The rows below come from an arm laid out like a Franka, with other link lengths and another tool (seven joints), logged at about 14 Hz.
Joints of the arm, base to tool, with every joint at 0 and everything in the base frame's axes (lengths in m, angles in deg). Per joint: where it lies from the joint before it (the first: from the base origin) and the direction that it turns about. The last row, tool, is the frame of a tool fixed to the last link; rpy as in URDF.
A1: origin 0 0 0.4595 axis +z
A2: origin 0 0 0 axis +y
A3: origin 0 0 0.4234 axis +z
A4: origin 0.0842 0 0 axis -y
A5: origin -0.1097 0 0.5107 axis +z
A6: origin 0 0 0 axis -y
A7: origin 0.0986 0 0 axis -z
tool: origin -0.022 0.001 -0.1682 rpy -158 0 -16.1
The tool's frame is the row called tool.
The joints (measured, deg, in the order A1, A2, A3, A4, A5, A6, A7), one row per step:
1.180, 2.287, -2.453, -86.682, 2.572, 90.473, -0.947
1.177, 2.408, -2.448, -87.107, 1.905, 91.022, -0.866
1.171, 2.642, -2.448, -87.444, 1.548, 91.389, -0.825
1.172, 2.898, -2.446, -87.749, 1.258, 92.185, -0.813
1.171, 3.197, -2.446, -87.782, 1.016, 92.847, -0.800
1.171, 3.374, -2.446, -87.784, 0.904, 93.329, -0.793
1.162, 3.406, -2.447, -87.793, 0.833, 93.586, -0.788
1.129, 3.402, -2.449, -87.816, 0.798, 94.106, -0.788
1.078, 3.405, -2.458, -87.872, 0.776, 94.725, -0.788
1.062, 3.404, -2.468, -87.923, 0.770, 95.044, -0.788
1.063, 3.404, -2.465, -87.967, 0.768, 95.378, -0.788
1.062, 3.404, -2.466, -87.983, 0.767, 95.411, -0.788
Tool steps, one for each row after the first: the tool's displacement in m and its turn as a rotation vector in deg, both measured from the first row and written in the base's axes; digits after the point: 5 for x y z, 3 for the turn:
0.00196, -0.00194, -0.00514, -0.669, 0.015, -0.109
0.00417, -0.00304, -0.01097, -1.031, 0.228, -0.167
0.00775, -0.00388, -0.01613, -1.336, 0.000, -0.195
0.01147, -0.00460, -0.01920, -1.597, -0.324, -0.221
0.01394, -0.00494, -0.02070, -1.723, -0.625, -0.237
0.01486, -0.00528, -0.02082, -1.800, -0.839, -0.257
0.01629, -0.00585, -0.02025, -1.845, -1.338, -0.305
0.01800, -0.00671, -0.01994, -1.881, -1.897, -0.380
0.01883, -0.00707, -0.01998, -1.893, -2.165, -0.413
0.01973, -0.00705, -0.01993, -1.901, -2.455, -0.418
0.01981, -0.00708, -0.02005, -1.903, -2.472, -0.420

